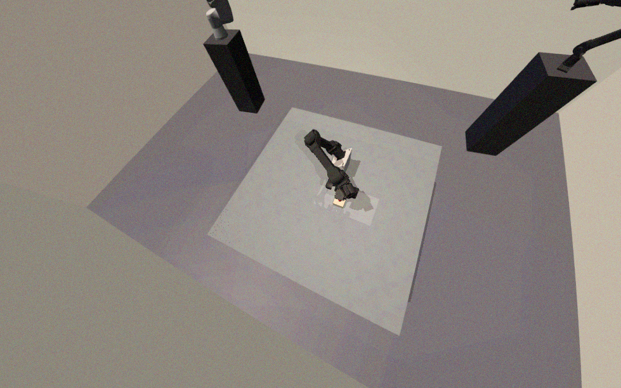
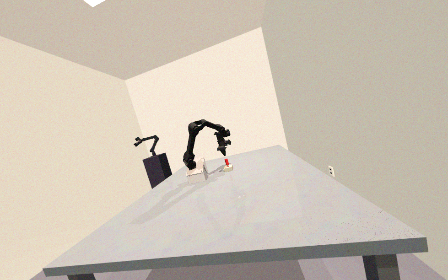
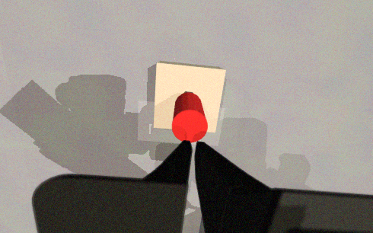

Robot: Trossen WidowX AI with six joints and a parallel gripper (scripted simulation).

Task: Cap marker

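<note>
The red cap lies 5 cm below my gripper tip. From my gripper tip the other things lie so: holder block 12 cm below.
</note>
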